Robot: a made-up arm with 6 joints. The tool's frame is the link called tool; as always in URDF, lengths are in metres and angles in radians. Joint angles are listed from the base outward. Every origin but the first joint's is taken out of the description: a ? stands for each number. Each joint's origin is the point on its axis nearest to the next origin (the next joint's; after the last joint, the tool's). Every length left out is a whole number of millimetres.
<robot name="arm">
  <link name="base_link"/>
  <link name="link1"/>
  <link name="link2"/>
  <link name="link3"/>
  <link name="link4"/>
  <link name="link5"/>
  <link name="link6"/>
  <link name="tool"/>
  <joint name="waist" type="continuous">
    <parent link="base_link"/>
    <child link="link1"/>
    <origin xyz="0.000 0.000 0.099" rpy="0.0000 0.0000 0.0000"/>
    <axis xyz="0 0 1"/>
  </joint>
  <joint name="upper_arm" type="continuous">
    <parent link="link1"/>
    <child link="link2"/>
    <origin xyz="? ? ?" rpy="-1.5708 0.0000 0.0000"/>
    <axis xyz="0 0 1"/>
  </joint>
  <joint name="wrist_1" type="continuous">
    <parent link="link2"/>
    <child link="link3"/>
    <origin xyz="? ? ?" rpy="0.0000 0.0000 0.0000"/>
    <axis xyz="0 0 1"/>
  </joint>
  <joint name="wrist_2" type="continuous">
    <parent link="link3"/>
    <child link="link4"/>
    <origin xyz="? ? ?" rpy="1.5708 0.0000 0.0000"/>
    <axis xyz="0 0 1"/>
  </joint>
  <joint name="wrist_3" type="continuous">
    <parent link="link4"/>
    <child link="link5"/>
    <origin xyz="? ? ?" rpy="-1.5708 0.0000 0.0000"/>
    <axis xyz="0 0 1"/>
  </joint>
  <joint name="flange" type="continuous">
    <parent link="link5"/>
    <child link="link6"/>
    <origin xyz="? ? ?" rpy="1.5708 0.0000 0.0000"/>
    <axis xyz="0 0 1"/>
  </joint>
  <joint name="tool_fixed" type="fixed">
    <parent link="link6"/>
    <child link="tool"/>
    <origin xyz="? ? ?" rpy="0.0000 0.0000 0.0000"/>
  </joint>
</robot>
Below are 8 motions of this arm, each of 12 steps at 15 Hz.
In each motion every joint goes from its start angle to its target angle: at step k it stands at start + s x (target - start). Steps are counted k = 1, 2, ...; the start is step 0. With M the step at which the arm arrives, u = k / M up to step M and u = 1 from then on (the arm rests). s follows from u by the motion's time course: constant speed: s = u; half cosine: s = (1 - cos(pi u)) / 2; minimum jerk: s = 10 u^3 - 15 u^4 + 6 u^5.
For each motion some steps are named. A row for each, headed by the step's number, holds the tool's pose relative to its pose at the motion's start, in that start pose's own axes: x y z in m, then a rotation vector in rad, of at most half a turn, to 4 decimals.
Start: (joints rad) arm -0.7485 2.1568 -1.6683 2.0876 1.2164 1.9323
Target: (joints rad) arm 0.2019 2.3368 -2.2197 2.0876 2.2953 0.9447
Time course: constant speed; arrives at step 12
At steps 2, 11, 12:
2: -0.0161 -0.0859 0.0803 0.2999 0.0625 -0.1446
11: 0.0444 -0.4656 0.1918 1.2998 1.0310 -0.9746
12: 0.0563 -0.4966 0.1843 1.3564 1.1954 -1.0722

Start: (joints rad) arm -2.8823 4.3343 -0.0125 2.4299 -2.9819 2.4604
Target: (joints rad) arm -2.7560 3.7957 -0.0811 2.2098 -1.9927 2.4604
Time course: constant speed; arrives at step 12
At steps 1, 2, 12:
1: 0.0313 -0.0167 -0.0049 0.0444 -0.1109 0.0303
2: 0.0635 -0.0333 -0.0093 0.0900 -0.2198 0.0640
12: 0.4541 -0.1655 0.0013 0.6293 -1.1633 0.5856

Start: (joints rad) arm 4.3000 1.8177 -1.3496 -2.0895 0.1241 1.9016
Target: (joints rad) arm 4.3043 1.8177 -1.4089 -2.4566 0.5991 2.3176
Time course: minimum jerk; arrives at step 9
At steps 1, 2, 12:
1: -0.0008 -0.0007 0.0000 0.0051 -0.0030 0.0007
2: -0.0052 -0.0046 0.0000 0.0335 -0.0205 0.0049
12: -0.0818 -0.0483 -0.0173 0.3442 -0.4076 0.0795

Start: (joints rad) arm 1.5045 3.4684 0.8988 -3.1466 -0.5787 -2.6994
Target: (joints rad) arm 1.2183 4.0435 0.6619 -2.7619 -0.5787 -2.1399
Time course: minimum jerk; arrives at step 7
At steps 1, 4, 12:
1: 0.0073 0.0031 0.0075 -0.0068 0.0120 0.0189
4: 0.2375 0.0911 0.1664 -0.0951 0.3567 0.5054
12: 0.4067 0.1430 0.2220 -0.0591 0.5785 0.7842

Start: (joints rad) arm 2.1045 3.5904 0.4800 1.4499 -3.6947 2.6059
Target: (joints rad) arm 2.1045 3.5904 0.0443 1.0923 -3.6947 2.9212
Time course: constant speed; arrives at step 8
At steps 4, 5, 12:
4: 0.0309 -0.0797 -0.0014 -0.2674 -0.0806 0.1961
5: 0.0371 -0.1003 0.0002 -0.3378 -0.0883 0.2446
12: 0.0520 -0.1627 0.0099 -0.5539 -0.0800 0.3867

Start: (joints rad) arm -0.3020 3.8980 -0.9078 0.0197 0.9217 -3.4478
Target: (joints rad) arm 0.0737 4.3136 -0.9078 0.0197 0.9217 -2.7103
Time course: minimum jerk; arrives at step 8
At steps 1, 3, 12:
1: -0.0062 0.0000 0.0031 -0.0021 -0.0077 0.0076
3: -0.1101 0.0092 0.0459 -0.0527 -0.1279 0.1344
12: -0.4177 0.1204 0.0813 -0.3471 -0.3932 0.5159

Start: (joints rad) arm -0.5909 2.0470 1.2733 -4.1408 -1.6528 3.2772
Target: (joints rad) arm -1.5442 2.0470 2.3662 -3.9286 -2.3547 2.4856
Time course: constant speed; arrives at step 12
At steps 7, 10, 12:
7: 0.2155 0.2636 0.1307 -0.4757 0.5111 -1.2640
10: 0.3465 0.3170 0.1155 -0.5796 0.6061 -1.8694
12: 0.4345 0.3251 0.1010 -0.5791 0.6419 -2.2786

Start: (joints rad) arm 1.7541 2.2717 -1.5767 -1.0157 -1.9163 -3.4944
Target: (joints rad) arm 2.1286 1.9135 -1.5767 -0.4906 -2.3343 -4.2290
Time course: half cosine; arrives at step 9
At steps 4, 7, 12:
4: -0.0609 0.0433 0.0972 -0.4156 0.1550 -0.4981
7: -0.1110 0.1056 0.1852 -0.9456 0.1774 -1.0725
12: -0.1212 0.1219 0.2035 -1.0856 0.1549 -1.2126

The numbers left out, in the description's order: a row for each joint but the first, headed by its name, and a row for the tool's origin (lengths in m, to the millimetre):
upper_arm: 0.000 0.029 0.000
wrist_1: 0.000 -0.400 0.000
wrist_2: 0.000 -0.558 0.000
wrist_3: 0.000 0.000 0.000
flange: 0.000 -0.130 0.000
tool: 0.000 0.000 0.000

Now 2 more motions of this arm.
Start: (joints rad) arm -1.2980 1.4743 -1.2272 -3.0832 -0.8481 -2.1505
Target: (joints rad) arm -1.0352 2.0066 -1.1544 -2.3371 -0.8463 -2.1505
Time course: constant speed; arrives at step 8
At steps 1, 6, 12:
1: 0.0584 -0.0369 0.0186 0.0119 0.1206 0.0816
6: 0.3720 -0.1988 0.0190 0.1150 0.6739 0.5301
12: 0.4948 -0.2527 -0.0217 0.1812 0.8659 0.7254

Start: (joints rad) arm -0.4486 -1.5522 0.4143 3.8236 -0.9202 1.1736
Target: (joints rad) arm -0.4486 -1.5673 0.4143 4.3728 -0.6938 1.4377
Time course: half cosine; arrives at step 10
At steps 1, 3, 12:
1: -0.0012 -0.0014 -0.0003 0.0095 -0.0078 0.0144
3: -0.0092 -0.0122 -0.0028 0.0781 -0.0660 0.1234
12: -0.0327 -0.0594 -0.0239 0.3316 -0.3356 0.6309

